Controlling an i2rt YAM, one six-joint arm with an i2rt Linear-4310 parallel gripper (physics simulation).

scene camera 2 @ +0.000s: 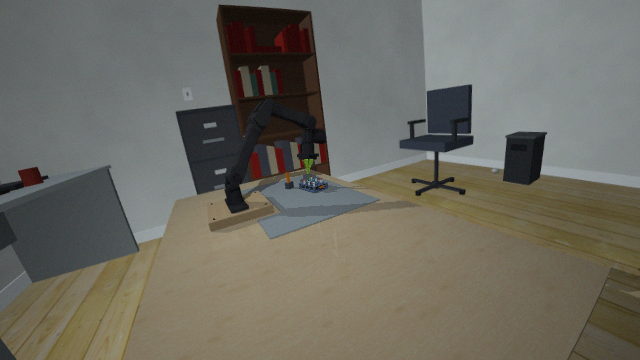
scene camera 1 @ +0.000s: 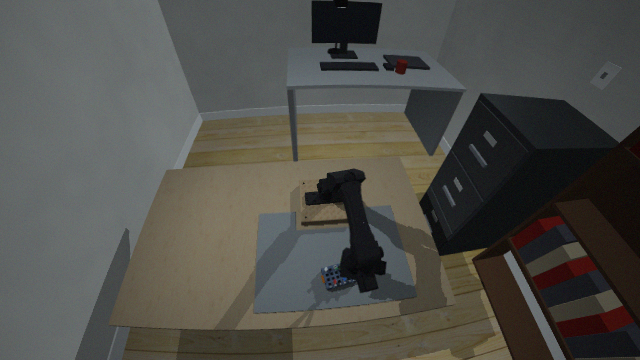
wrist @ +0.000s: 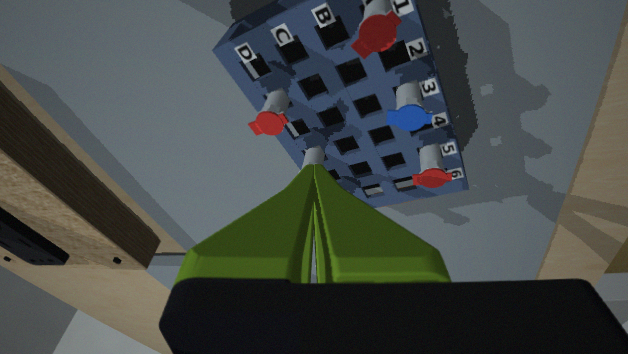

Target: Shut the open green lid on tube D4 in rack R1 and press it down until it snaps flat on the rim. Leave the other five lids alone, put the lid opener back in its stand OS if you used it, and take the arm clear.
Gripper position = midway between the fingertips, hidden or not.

Note:
My gripper (wrist: 314,178) is shut, with nothing in its grasp. Also in view: a grey mat (scene camera 1: 288,278).
The grey mat is seen too in scene camera 2 (scene camera 2: 299,208) and in the wrist view (wrist: 144,96).

